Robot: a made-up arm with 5 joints.
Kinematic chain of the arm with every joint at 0, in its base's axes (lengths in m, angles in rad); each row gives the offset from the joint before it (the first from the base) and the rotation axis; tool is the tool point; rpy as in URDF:
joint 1: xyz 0 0.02 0.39 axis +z
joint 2: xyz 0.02 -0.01 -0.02 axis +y
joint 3: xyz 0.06 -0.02 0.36 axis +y
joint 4: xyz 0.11 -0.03 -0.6 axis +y
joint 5: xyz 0.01 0 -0.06 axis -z
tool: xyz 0.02 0.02 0 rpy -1.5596 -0.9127 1.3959
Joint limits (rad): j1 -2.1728..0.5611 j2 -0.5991..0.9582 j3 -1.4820..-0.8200 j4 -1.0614..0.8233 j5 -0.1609..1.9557
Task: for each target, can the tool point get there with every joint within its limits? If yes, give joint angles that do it. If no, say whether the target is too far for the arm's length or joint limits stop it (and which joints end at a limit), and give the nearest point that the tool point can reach.
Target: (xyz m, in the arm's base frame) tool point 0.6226 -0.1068 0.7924
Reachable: yes | joints -0.1274 -0.2379 -1.1449 -0.7806 0.2958
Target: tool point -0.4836 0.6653 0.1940
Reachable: no: joint limits stop it (at a limit: joint 1, joint 2, joint 3, joint 4, joint 5) | nearest point -0.2624 -0.2100 -0.1331 | short by 0.960 m
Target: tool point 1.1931 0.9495 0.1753
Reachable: no: too far | nearest point 0.7592 0.4439 0.2588 | short by 0.671 m
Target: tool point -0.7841 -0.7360 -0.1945
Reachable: no: too far | nearest point -0.5163 -0.5926 0.0211 | short by 0.373 m
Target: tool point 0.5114 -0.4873 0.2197
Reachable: yes | joints -0.7251 0.5160 -1.0623 -0.8832 0.0243
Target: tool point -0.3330 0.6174 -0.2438
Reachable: no: joint limits stop it (at a limit: joint 1, joint 2, joint 3, joint 4, joint 5) | nearest point 0.3087 0.1702 -0.1376 | short by 0.789 m
